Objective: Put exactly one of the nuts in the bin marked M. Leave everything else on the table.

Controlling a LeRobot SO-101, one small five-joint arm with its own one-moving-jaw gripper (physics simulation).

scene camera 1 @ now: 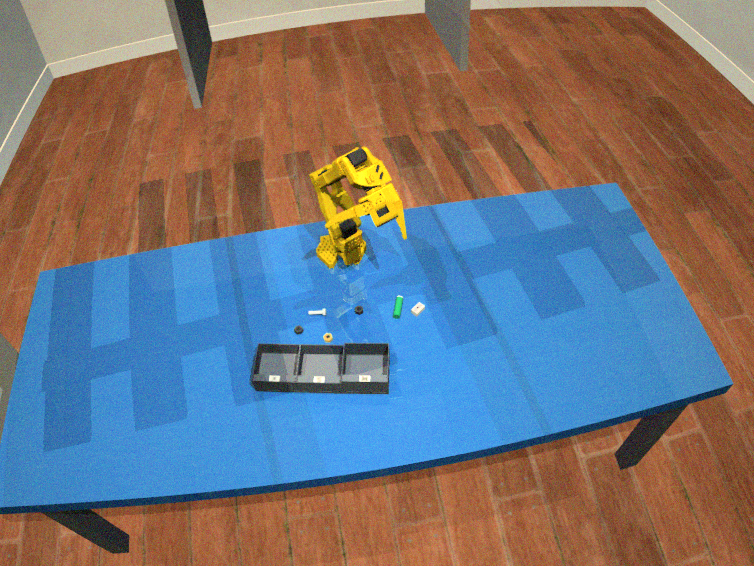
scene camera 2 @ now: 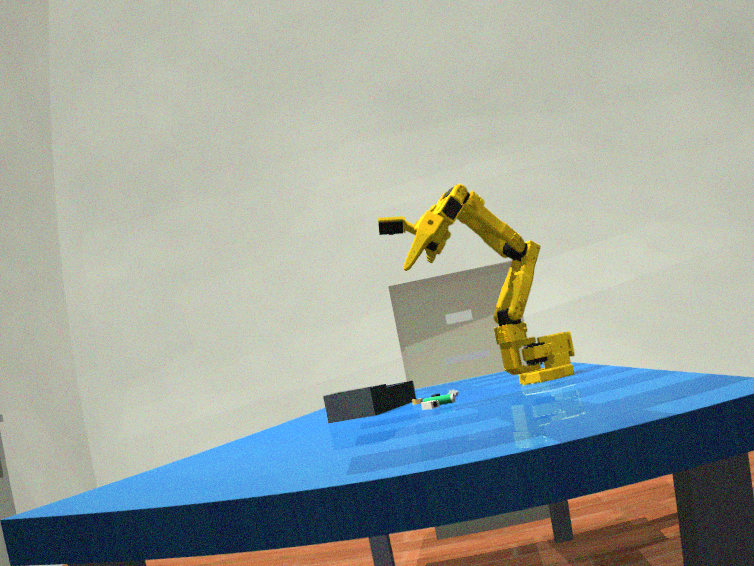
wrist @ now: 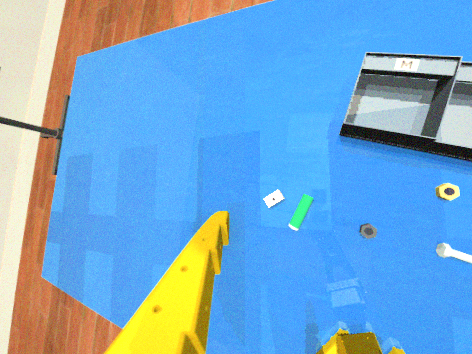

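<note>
A dark nut lies on the table between the arm base and the bins. A brass-yellow nut lies close to the bin row. Another dark nut lies further left in scene camera 1 and does not show in the wrist view. The bin marked M is the right compartment of the black row in scene camera 1; no object shows inside it. My gripper is fully open and empty, high above the table. One notched jaw shows in the wrist view.
A white bolt lies near the nuts. A green cylinder lies beside a white block. Two other compartments adjoin bin M. The yellow arm base stands at the table's far edge.
</note>
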